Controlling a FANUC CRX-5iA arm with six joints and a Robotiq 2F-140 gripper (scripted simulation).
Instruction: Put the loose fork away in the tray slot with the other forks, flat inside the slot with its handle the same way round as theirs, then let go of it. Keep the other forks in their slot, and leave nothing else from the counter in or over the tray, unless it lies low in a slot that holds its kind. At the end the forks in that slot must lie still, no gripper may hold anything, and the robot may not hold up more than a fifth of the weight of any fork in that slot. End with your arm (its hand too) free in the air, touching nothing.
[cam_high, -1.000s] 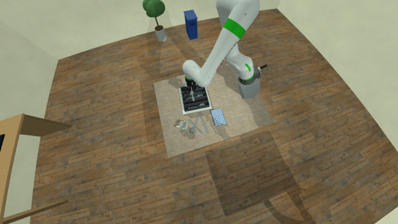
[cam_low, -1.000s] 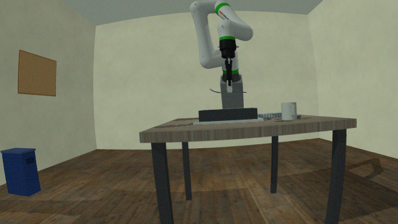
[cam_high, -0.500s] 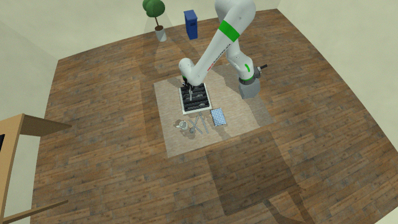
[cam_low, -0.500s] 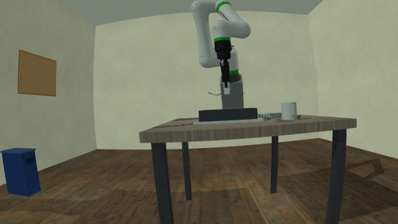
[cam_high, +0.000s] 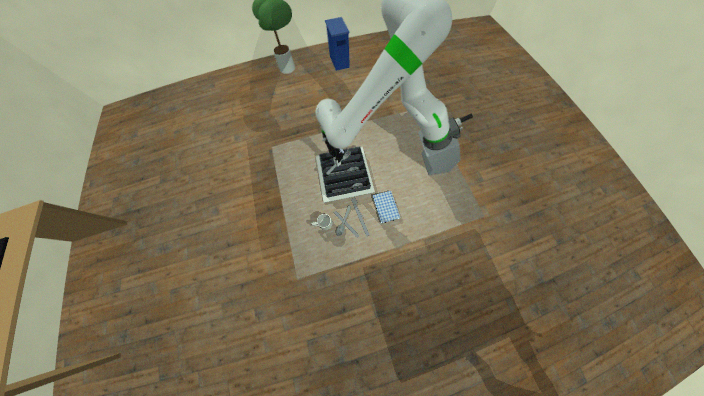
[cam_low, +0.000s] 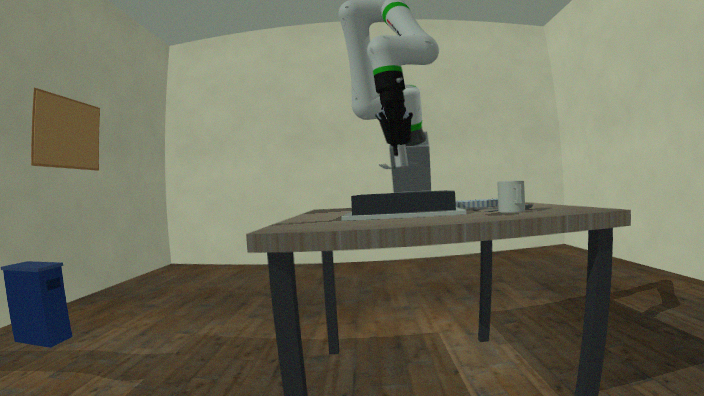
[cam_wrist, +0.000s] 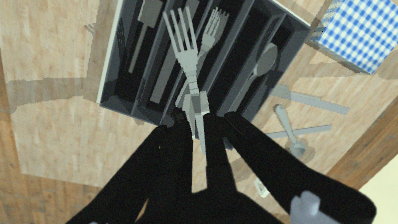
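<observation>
Right now my hand is 13 cm above the cutlery tray and 3 cm past it. Round my hand: white mug (30 cm to the left, 16 cm ahead, 14 cm below).
</observation>
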